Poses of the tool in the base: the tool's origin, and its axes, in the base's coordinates. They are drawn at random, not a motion.
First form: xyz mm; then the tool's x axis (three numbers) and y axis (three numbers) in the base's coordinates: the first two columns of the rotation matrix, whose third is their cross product.
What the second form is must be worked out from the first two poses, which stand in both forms.
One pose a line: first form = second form
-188 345 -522 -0.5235 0.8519 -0.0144 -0.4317 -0.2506 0.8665 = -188 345 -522 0.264 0.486 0.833 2.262
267 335 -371 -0.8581 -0.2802 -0.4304 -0.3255 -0.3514 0.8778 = 267 335 -371 -0.266 0.569 0.778 3.112
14 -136 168 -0.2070 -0.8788 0.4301 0.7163 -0.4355 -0.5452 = 14 -136 168 -0.417 0.133 -0.899 2.050
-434 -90 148 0.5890 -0.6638 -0.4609 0.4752 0.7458 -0.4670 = -434 -90 148 -0.312 0.665 -0.679 0.995
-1 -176 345 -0.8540 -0.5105 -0.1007 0.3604 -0.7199 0.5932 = -1 -176 345 0.133 -0.298 -0.945 2.663
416 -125 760 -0.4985 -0.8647 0.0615 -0.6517 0.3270 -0.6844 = 416 -125 760 -0.481 0.809 -0.338 2.821
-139 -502 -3 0.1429 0.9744 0.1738 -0.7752 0.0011 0.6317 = -139 -502 -3 0.429 0.221 0.876 1.621
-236 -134 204 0.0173 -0.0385 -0.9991 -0.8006 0.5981 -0.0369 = -236 -134 204 -0.428 0.816 0.389 1.775
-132 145 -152 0.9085 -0.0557 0.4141 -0.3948 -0.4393 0.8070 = -132 145 -152 0.969 -0.158 0.193 2.067
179 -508 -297 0.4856 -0.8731 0.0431 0.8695 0.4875 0.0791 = 179 -508 -297 0.046 -0.076 -0.996 1.065
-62 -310 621 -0.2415 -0.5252 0.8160 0.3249 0.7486 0.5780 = -62 -310 621 0.090 -0.894 -0.439 1.825
